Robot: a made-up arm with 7 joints.
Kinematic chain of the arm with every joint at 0, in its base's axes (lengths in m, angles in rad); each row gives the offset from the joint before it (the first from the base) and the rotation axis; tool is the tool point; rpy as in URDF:
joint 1: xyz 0 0 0.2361 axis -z
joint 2: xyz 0 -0.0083 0.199 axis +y
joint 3: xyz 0 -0.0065 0.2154 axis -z
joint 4: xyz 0 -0.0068 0.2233 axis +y
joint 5: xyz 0 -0.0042 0.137 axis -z
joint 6: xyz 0 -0.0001 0.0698 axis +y
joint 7: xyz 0 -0.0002 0.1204 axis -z
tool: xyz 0 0 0 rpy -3.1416 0 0
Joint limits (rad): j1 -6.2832..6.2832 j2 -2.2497..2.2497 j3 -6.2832..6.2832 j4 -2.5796..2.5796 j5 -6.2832..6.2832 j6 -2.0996..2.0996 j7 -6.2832..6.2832
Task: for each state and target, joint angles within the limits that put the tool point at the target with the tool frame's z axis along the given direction. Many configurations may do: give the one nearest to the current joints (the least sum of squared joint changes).
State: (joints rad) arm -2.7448 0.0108 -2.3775 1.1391 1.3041 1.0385 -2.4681
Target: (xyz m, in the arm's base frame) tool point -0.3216 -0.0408 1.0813 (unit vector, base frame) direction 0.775 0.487 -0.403
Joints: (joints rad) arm -2.9161 0.3977 -2.2159 0.2574 1.4545 0.8422 -2.4681
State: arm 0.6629 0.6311 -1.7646 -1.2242 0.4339 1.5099 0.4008
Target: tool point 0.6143 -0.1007 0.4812 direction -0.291 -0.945 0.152
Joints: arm 0.1490 1.3821 -1.9020 -0.6272 0.5622 1.9982 0.4008
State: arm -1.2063 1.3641 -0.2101 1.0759 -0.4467 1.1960 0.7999
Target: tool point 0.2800 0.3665 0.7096 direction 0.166 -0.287 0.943
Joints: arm -0.8822 0.5817 -0.0336 0.8837 -0.2941 1.5468 0.7999
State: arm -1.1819 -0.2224 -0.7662 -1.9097 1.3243 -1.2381 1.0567
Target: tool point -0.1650 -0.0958 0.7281 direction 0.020 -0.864 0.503
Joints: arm -0.6266 -0.1490 -0.2050 -1.8246 0.7271 -1.9671 1.0567
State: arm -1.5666 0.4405 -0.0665 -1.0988 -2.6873 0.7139 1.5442
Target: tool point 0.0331 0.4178 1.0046 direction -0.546 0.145 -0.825
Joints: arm -1.7726 0.8058 -0.6090 -0.2714 -3.1094 0.8990 1.5442
